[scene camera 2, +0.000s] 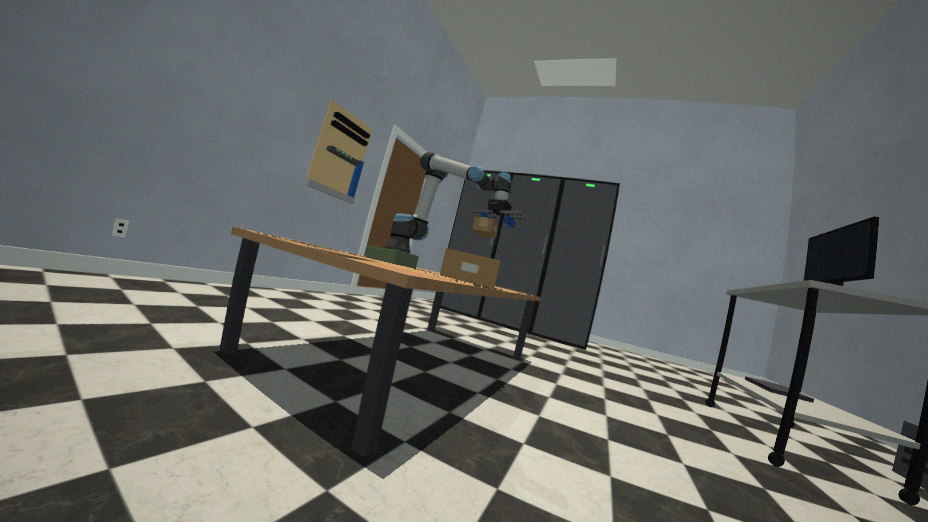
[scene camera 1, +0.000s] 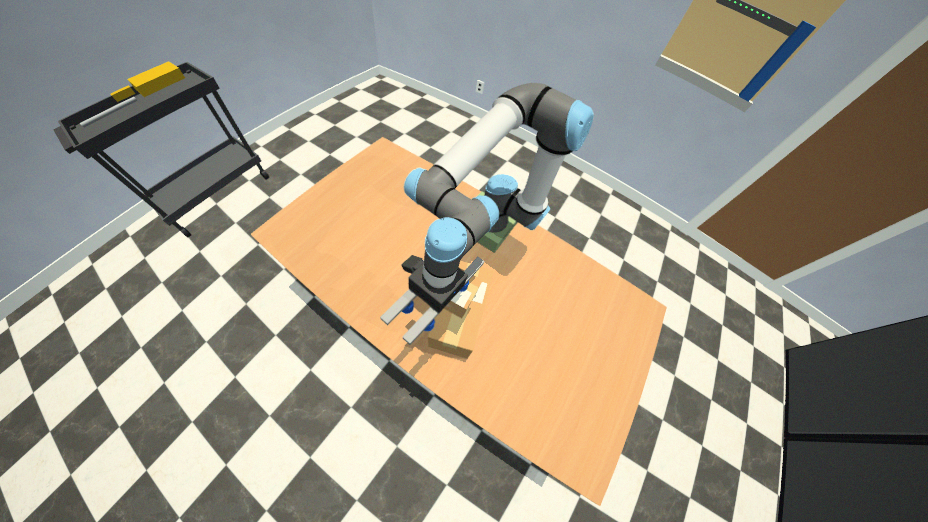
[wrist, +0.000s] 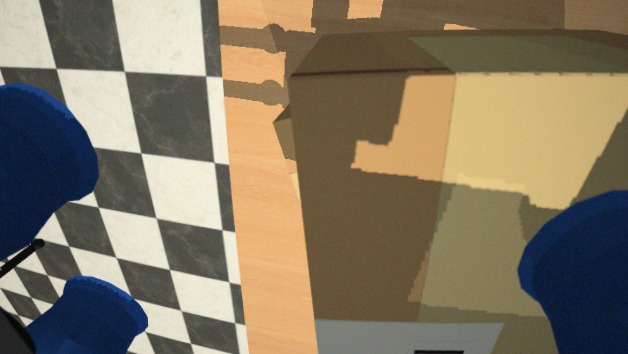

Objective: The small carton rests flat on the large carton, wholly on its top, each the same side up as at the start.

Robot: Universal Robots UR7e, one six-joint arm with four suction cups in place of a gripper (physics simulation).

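Places are measured from the arm's base along level axes (x right, y up, z back), in centimetres.
Pixels of known places: hand at its tool point: (scene camera 2: 496, 223) (wrist: 283, 279); arm's base at its link origin: (scene camera 2: 397, 251).
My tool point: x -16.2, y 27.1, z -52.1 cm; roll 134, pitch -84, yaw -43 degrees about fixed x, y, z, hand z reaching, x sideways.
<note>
For each thing: its top centre in the pictures, then the offset to it from my tool point. Level surfaces: height alone.
- small carton at its top centre: (scene camera 1: 449, 280) (scene camera 2: 487, 220) dy +1.4, dx +0.2, dz +6.1 cm
- large carton at its top centre: (scene camera 1: 463, 301) (scene camera 2: 473, 255) dy -19.0, dx -2.8, dz +11.3 cm
- wooden table at its surface level: dy -34.3 cm
The small carton (scene camera 1: 456, 308) (scene camera 2: 484, 226) (wrist: 370, 225) is brown with a pale label and hangs level under part of my suction gripper (scene camera 1: 438, 295) (scene camera 2: 498, 212). My gripper is shut on it; some of the blue cups stick out beside it with nothing on them. The large carton (scene camera 1: 449, 348) (scene camera 2: 452, 264) stands on the table with a white label on its side. The small carton is above the large carton, with a clear gap between them in scene camera 2. In the wrist view, a corner of the large carton (wrist: 285, 137) shows past the small carton, which hides the rest.
The wooden table (scene camera 1: 551, 350) (scene camera 2: 324, 253) (wrist: 265, 225) carries the arm on a green base block (scene camera 1: 496, 238) (scene camera 2: 391, 256). The table's front edge runs close to the large carton. A black cart (scene camera 1: 149, 139) stands off to the left, and dark cabinets (scene camera 1: 856, 383) (scene camera 2: 519, 246) stand beyond the table.
</note>
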